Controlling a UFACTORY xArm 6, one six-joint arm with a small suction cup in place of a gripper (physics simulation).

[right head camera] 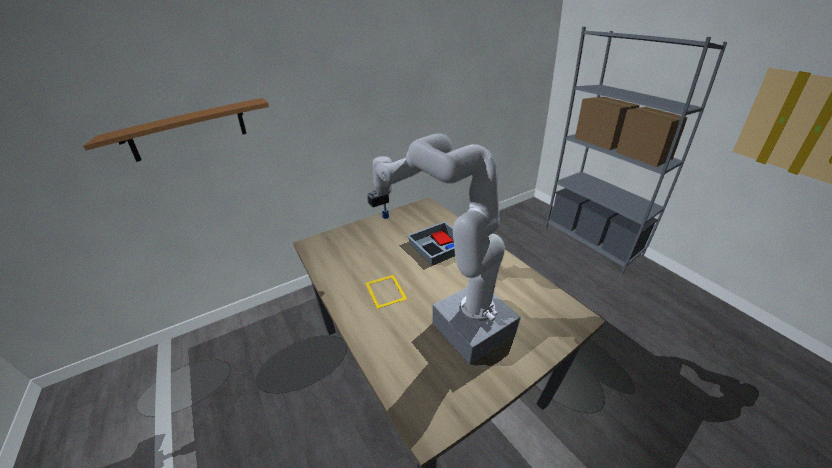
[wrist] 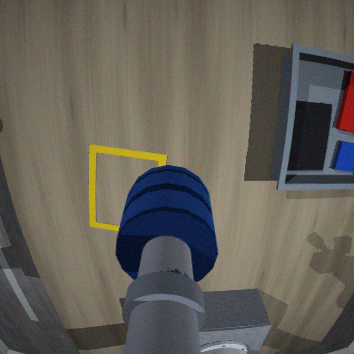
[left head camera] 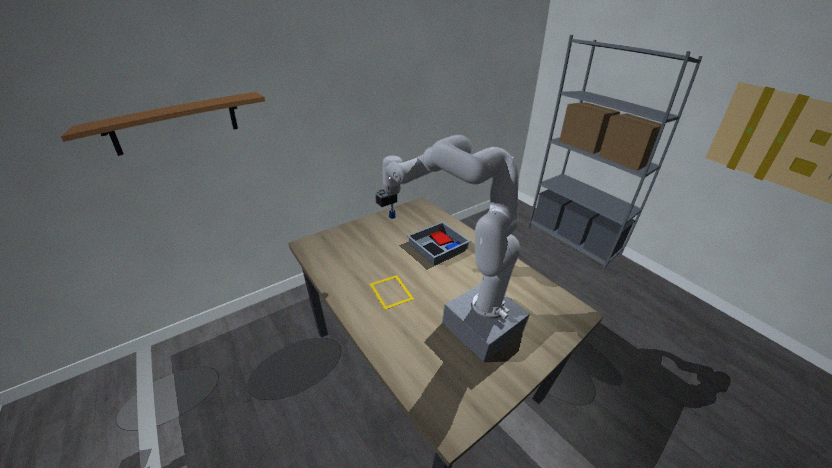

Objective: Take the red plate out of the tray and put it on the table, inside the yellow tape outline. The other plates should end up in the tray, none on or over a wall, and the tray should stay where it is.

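Pixels of known places: end effector, tool point: (right head camera: 385,216) (wrist: 168,203) (left head camera: 392,216); arm's base, origin of the base link: (right head camera: 477,307) (wrist: 219,352) (left head camera: 488,305).
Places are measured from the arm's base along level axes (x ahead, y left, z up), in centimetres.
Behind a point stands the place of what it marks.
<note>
My suction cup (left head camera: 392,215) (right head camera: 385,214) (wrist: 167,210) is blue, with no plate on it, and hangs above the table to the left of the tray in the head views. The red plate (left head camera: 441,237) @(x 54.0, y -24.7, z -9.4 cm) (right head camera: 442,237) @(x 54.1, y -24.7, z -9.4 cm) (wrist: 347,107) @(x 53.6, y -21.7, z -9.4 cm) lies in the grey tray (left head camera: 420,250) @(x 51.1, y -7.9, z -8.9 cm) (right head camera: 420,250) @(x 50.2, y -8.0, z -8.3 cm) (wrist: 285,120) @(x 50.6, y -8.1, z -8.0 cm). A black plate (left head camera: 432,249) @(x 48.8, y -14.0, z -9.5 cm) (right head camera: 431,249) @(x 49.0, y -13.9, z -9.5 cm) (wrist: 311,137) @(x 47.7, y -14.5, z -9.5 cm) and a blue plate (left head camera: 452,246) @(x 44.7, y -24.2, z -9.5 cm) (right head camera: 449,246) @(x 45.7, y -23.0, z -9.5 cm) (wrist: 345,156) @(x 44.4, y -23.3, z -9.5 cm) lie there too. A pale grey flat piece (wrist: 322,93) @(x 55.6, y -16.5, z -10.5 cm) shows partly beside the black plate. The yellow tape outline (left head camera: 378,296) @(x 37.7, y 25.6, z -10.6 cm) (right head camera: 372,295) @(x 37.8, y 25.5, z -10.6 cm) (wrist: 92,185) @(x 38.8, y 25.2, z -10.6 cm) surrounds bare table; the cup hides part of it in the wrist view.
The arm's grey base block (left head camera: 482,337) @(x -9.0, y 12.9, z -0.1 cm) (right head camera: 472,340) @(x -10.5, y 11.6, z 0.0 cm) (wrist: 232,306) @(x 10.5, y -2.7, z -5.8 cm) stands on the wooden table (left head camera: 343,261) @(x 67.7, y 26.9, z -10.8 cm) (right head camera: 349,261) @(x 65.4, y 24.4, z -10.7 cm). The arm covers the tray's right side in the right head view. A metal shelf rack stands behind, and a brown wall shelf hangs at the left.
</note>
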